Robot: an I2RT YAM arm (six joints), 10 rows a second.
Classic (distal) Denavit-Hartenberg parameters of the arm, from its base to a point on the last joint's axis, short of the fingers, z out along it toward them. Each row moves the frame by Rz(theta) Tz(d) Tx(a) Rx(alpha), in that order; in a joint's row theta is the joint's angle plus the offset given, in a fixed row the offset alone. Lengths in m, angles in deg.
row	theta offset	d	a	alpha
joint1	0	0.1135	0.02	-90
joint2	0	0	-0.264	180
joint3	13.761	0	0.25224	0
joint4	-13.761	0	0.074	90
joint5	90	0	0	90
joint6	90	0.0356	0	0
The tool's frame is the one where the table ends.
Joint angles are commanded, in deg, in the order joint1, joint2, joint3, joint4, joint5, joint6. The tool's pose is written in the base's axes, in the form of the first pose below.
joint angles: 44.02, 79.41, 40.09, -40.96, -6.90, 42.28
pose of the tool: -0.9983, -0.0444, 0.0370, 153.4; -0.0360, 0.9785, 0.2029, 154.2; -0.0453, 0.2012, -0.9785, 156.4; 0, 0, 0, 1
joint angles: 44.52, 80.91, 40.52, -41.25, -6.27, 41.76
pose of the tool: -0.9979, -0.0585, 0.0265, 153.9; -0.0529, 0.9824, 0.1792, 156.8; -0.0365, 0.1774, -0.9835, 152.9; 0, 0, 0, 1
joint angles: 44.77, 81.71, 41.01, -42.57, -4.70, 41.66
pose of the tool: -0.9978, -0.0608, 0.0252, 153.9; -0.0567, 0.9885, 0.1404, 156.8; -0.0335, 0.1387, -0.9898, 151.7; 0, 0, 0, 1
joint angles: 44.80, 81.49, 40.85, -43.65, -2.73, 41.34
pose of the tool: -0.9972, -0.0646, 0.0370, 152.7; -0.0605, 0.9928, 0.1038, 154.0; -0.0434, 0.1013, -0.9939, 151.5; 0, 0, 0, 1
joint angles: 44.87, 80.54, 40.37, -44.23, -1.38, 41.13
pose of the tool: -0.9963, -0.0686, 0.0521, 150.5; -0.0639, 0.9943, 0.0859, 151.0; -0.0577, 0.0822, -0.9949, 152.7; 0, 0, 0, 1
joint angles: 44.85, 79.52, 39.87, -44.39, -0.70, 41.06
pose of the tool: -0.9955, -0.0693, 0.0650, 148.8; -0.0638, 0.9946, 0.0819, 148.6; -0.0703, 0.0774, -0.9945, 154.0; 0, 0, 0, 1
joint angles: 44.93, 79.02, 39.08, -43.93, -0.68, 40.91
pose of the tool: -0.9950, -0.0734, 0.0672, 146.8; -0.0677, 0.9942, 0.0838, 147.0; -0.0730, 0.0788, -0.9942, 152.4; 0, 0, 0, 1
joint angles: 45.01, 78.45, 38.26, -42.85, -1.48, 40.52
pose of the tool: -0.9943, -0.0832, 0.0674, 145.2; -0.0759, 0.9917, 0.1039, 146.6; -0.0755, 0.0982, -0.9923, 151.1; 0, 0, 0, 1
